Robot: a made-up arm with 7 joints. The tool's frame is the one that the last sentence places. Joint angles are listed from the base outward.
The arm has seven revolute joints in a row. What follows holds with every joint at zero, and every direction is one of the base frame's.
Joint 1 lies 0.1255 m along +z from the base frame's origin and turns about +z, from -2.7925 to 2.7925 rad.
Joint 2 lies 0.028 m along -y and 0.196 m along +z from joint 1 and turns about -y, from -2.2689 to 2.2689 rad.
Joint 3 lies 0.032 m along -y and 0.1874 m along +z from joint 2 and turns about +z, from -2.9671 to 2.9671 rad.
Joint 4 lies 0.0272 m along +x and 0.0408 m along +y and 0.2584 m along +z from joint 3 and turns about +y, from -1.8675 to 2.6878 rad.
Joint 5 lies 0.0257 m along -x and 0.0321 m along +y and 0.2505 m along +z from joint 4 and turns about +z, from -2.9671 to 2.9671 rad.
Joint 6 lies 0.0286 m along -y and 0.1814 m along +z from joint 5 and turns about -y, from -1.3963 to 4.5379 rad.
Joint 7 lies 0.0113 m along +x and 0.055 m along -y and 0.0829 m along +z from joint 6 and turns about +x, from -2.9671 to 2.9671 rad.
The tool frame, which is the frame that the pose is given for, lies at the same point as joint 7; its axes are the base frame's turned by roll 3.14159, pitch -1.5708 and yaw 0 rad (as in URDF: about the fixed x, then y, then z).
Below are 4 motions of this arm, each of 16 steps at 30 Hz.
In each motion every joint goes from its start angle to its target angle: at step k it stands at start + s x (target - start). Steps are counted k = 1, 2, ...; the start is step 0. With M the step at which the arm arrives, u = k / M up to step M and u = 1 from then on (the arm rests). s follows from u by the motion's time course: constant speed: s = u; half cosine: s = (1 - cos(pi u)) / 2; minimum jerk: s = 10 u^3 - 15 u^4 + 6 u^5.
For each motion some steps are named. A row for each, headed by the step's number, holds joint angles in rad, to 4 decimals.
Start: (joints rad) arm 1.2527 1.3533 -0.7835 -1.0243 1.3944 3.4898 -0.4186
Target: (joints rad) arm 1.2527 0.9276 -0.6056 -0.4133 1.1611 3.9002 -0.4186
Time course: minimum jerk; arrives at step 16
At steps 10, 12, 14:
10: 1.2527 1.0448 -0.6546 -0.5815 1.2253 3.7873 -0.4186
12: 1.2527 0.9717 -0.6240 -0.4765 1.1853 3.8577 -0.4186
14: 1.2527 0.9344 -0.6085 -0.4231 1.1648 3.8936 -0.4186

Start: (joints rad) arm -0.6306 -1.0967 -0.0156 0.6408 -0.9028 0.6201 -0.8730
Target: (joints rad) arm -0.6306 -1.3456 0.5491 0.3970 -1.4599 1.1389 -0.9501
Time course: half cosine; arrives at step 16
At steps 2, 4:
2: -0.6306 -1.1062 0.0059 0.6315 -0.9240 0.6398 -0.8759
4: -0.6306 -1.1332 0.0671 0.6051 -0.9844 0.6961 -0.8843

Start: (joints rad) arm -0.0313 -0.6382 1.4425 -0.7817 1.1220 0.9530 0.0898
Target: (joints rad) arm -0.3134 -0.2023 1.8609 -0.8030 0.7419 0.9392 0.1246
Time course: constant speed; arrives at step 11
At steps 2, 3, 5, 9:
2: -0.0826 -0.5589 1.5186 -0.7856 1.0529 0.9505 0.0961
3: -0.1082 -0.5193 1.5566 -0.7875 1.0183 0.9492 0.0993
5: -0.1595 -0.4401 1.6327 -0.7914 0.9492 0.9467 0.1056
9: -0.2621 -0.2816 1.7848 -0.7991 0.8110 0.9417 0.1183

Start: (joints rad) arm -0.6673 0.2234 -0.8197 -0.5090 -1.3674 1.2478 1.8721
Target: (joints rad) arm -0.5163 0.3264 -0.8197 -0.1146 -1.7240 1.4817 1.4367
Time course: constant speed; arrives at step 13
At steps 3, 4, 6, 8, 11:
3: -0.6325 0.2472 -0.8197 -0.4180 -1.4497 1.3018 1.7716
4: -0.6208 0.2551 -0.8197 -0.3876 -1.4771 1.3198 1.7381
6: -0.5976 0.2709 -0.8197 -0.3270 -1.5320 1.3558 1.6711
8: -0.5744 0.2868 -0.8197 -0.2663 -1.5868 1.3917 1.6042
11: -0.5395 0.3106 -0.8197 -0.1753 -1.6691 1.4457 1.5037

